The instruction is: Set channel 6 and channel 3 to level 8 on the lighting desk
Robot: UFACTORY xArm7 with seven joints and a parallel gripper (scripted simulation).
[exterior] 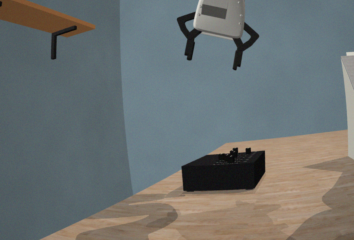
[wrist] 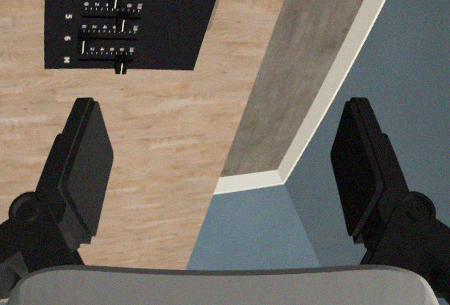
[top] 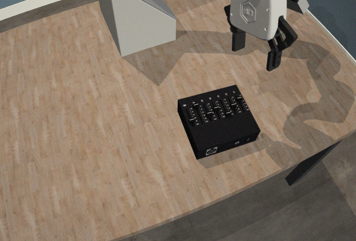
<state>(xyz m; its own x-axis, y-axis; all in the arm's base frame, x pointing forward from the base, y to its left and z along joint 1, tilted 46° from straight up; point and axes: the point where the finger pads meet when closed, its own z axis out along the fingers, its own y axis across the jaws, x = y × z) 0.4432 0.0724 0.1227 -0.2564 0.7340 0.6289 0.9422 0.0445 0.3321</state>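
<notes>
Right now my hand is 1 cm short of the channel 3 fader cap, 3 cm to the left of it and 19 cm above it. The rest, counted from my hand: master fader cap (12 cm to the right, 19 cm below); channel 5 fader cap (1 cm behind, 7 cm to the right, 19 cm below); channel 6 fader cap (4 cm behind, 9 cm to the right, 19 cm below).
</notes>
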